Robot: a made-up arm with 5 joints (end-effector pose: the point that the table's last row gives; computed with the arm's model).
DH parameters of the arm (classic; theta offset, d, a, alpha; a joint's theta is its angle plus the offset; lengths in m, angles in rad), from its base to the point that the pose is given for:
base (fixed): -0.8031 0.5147 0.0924 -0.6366
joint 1: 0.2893 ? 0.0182 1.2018
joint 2: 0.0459 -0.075 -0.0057 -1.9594
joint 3: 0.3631 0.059 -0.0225 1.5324
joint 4: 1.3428 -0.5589 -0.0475 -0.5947
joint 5: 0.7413 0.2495 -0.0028 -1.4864
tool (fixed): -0.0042 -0.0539 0 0
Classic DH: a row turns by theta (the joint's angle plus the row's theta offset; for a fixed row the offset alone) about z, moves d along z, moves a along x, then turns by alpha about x.
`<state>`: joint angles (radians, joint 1 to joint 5).
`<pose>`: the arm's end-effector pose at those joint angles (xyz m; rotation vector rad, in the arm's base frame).
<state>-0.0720 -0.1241 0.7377 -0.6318 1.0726</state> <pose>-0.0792 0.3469 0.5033 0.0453 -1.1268 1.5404</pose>
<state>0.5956 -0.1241 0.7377 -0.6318 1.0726</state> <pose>-0.2479 0.1987 0.6692 0.7847 -1.1552 1.7531</pose>
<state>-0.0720 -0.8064 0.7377 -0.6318 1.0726</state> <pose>0.1750 0.3705 0.5889 0.0865 -0.8836 0.8960</pose>
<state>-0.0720 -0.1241 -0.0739 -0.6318 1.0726</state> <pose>0.0414 0.3050 0.2292 -0.8836 -1.0985 1.7249</pose>
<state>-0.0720 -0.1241 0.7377 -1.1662 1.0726</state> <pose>-0.0368 0.3653 0.4417 -0.0331 -0.5470 1.5111</pose>
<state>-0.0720 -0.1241 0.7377 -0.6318 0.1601</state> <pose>-0.0791 0.3013 0.4904 -0.5560 -0.3908 1.2592</pose>
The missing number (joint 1, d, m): 0.0285
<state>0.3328 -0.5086 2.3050 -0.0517 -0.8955</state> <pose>0.2054 -0.1234 0.7850 1.0242 0.6637 1.1023</pose>
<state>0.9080 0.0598 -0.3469 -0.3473 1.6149</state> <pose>-0.3227 0.1900 0.3639 -0.4626 2.0903 -1.9114</pose>
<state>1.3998 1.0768 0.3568 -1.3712 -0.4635</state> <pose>-0.3002 -0.1318 0.3805 -0.8106 -1.2919 1.6626</pose>
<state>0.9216 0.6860 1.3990 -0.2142 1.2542</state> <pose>-0.1741 -0.2719 0.7265 -2.2948 1.3015 -1.4597</pose>
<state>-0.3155 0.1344 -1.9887 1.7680 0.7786</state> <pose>0.3364 -0.3208 0.4852 0.3586 -0.1791 -1.6622</pose>
